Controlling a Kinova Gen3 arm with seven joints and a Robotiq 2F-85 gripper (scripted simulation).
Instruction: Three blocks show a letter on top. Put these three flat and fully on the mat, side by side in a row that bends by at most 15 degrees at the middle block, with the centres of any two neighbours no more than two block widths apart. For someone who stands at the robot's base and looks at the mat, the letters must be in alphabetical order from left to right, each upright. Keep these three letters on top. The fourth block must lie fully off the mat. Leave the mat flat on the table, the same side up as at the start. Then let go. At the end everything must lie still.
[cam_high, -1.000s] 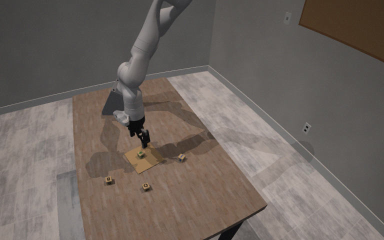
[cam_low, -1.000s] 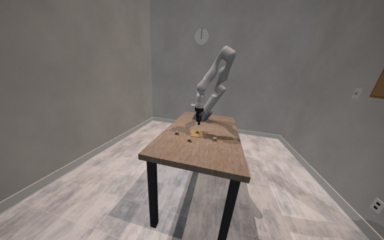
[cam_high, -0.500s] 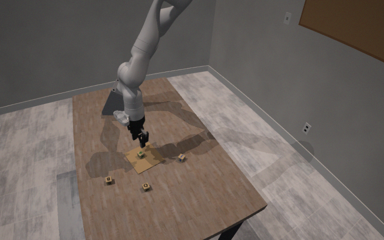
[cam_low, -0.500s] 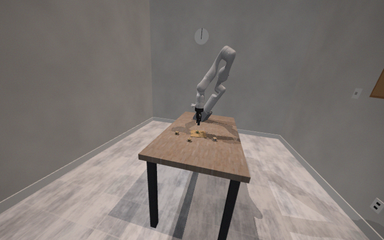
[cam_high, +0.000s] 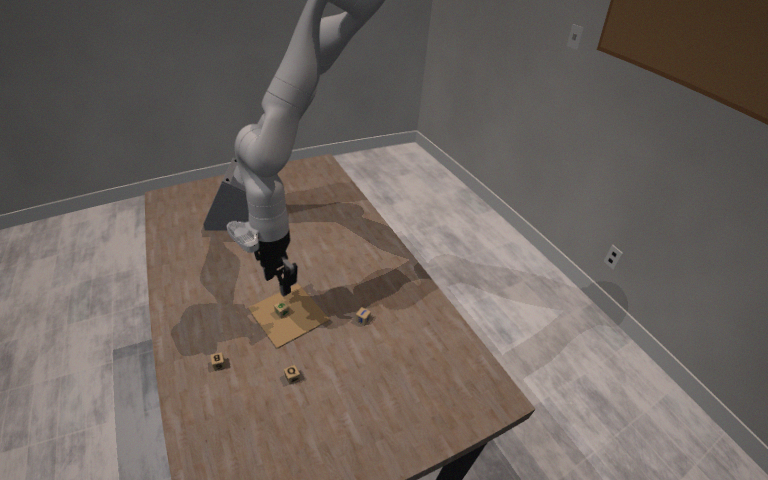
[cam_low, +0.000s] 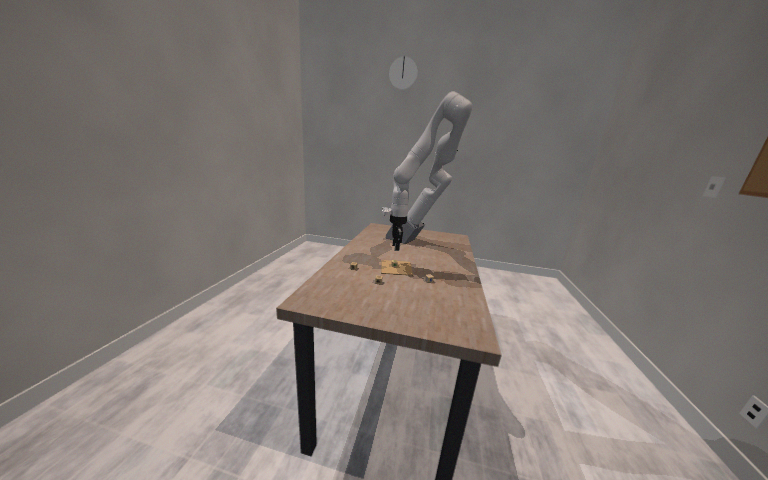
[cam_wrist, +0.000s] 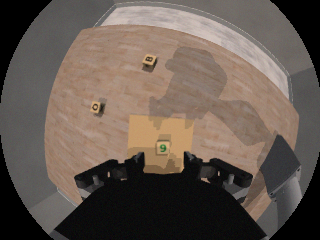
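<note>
The tan mat is 1 cm ahead of my hand, 1 cm to the left of it and 10 cm below it. The rest, counted from my hand: block 18 cm ahead, 9 cm below.
</note>
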